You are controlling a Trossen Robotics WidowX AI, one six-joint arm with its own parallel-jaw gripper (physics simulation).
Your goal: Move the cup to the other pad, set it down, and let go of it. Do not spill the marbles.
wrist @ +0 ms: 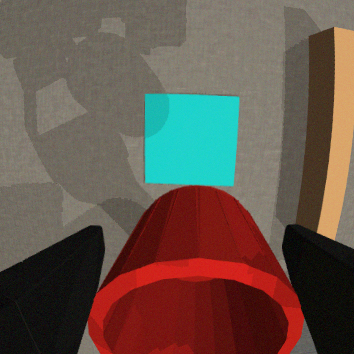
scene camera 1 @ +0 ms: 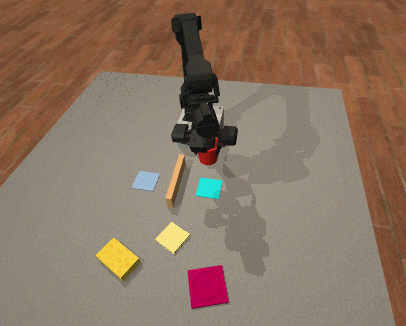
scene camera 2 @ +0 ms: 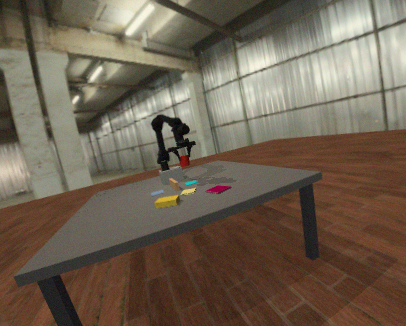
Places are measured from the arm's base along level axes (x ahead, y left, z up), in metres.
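Where they show: gripper, fingertip midpoint: (wrist: 195,238) (scene camera 1: 206,154) (scene camera 2: 185,159); arm's base, origin of the base link: (scene camera 2: 165,169).
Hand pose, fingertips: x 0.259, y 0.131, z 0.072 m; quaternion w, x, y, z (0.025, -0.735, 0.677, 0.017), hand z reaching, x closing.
Each offset is from my fingertips to the top centre of the thing. "spot": to the spot under its first point.
A red cup {dx -0.028, dy -0.004, dz +0.023 m} (scene camera 1: 208,156) (scene camera 2: 184,161) (wrist: 197,230) is held off the table, roughly upright. My gripper (scene camera 1: 209,144) (scene camera 2: 183,151) (wrist: 195,238) is shut on it, one finger on each side. The cup is near the cyan pad {dx +0.000, dy +0.004, dz -0.169 m} (scene camera 1: 209,188) (scene camera 2: 191,183) (wrist: 192,140), on the robot base's side of it in scene camera 1. In the wrist view the pad lies just beyond the cup. The light blue pad {dx +0.023, dy -0.232, dz -0.169 m} (scene camera 1: 146,181) (scene camera 2: 157,193) lies on the other side of the wooden bar. Marbles do not show; the cup's bottom is hidden.
The wooden bar {spot: dx +0.038, dy -0.105, dz -0.119 m} (scene camera 1: 175,181) (scene camera 2: 174,184) (wrist: 332,135) stands between the two pads. A pale yellow square {spot: dx +0.217, dy -0.054, dz -0.162 m} (scene camera 1: 173,237) (scene camera 2: 189,191), a yellow sponge {dx +0.324, dy -0.188, dz -0.142 m} (scene camera 1: 118,258) (scene camera 2: 167,201) and a magenta square {spot: dx +0.331, dy +0.084, dz -0.164 m} (scene camera 1: 207,286) (scene camera 2: 219,189) lie farther from the robot base.
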